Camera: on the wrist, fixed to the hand. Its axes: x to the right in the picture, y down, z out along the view.
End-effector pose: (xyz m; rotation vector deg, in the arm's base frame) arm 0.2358 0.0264 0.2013 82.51 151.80 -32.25
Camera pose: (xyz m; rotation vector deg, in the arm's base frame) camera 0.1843 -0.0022 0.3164 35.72 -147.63 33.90
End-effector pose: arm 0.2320 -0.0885 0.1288 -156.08 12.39 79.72
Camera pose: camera 0.3070 -0.0107 0.1998 -103.74 -71.49 32.96
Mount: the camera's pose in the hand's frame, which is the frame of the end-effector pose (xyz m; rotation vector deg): -0.0212 -0.0889 -0.0914 13.20 9.54 -85.31
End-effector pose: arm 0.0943 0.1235 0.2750 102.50 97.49 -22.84
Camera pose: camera -0.0131 0.1610 0.3364 18.17 167.64 -60.70
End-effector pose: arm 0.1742 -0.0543 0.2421 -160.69 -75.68 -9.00
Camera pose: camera 0.0854 -0.0209 0.3299 -61.27 -155.76 -12.35
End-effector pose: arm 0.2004 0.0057 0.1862 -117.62 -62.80 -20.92
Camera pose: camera 0.1256 -0.0443 0.2790 -37.09 -128.16 -57.62
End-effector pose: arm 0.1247 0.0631 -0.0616 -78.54 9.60 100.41
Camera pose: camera 0.2523 0.0522 -0.0441 -54.78 -26.17 20.14
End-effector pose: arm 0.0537 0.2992 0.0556 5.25 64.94 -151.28
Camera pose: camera 0.0461 0.4282 0.0582 21.46 -29.84 107.02
